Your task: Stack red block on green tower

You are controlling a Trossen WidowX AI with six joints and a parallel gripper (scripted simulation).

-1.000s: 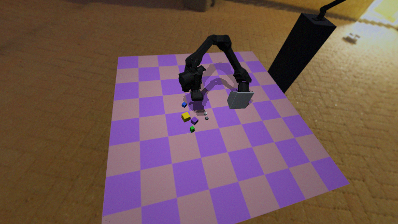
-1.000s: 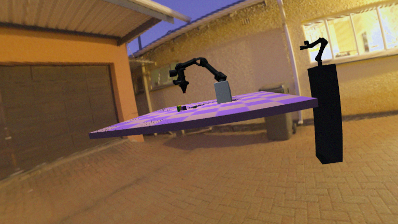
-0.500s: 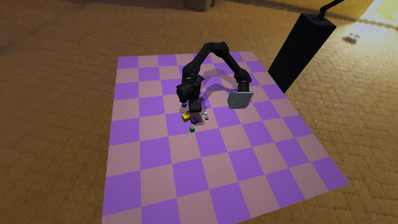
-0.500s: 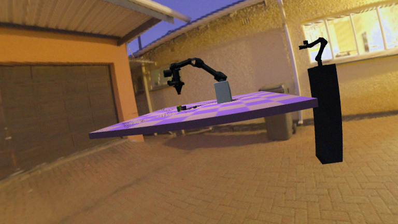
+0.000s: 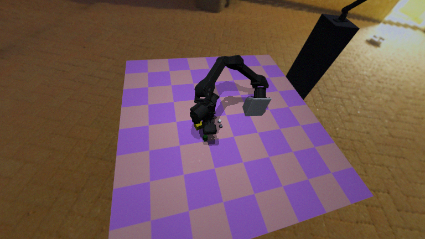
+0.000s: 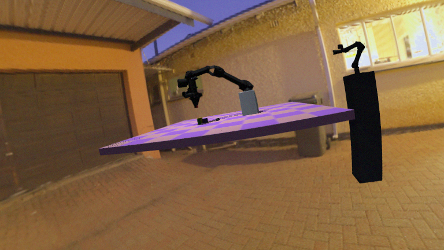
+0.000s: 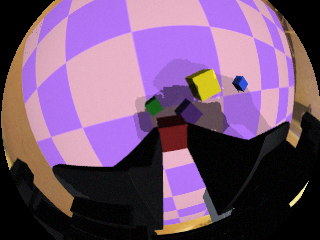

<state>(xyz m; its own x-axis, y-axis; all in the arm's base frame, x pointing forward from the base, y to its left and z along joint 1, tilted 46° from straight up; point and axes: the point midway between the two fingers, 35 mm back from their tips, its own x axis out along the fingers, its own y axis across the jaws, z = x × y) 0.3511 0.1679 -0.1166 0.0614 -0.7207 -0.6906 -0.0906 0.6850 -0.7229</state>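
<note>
The dark purple block lies 2 cm behind my gripper tip, 5 cm to the right of it and 11 cm below it. From my gripper tip the other things lie so: red block (right at my gripper tip); then small blue block (4 cm ahead, 18 cm to the right, 12 cm below); then yellow block (3 cm ahead, 8 cm to the right, 11 cm below).
</note>
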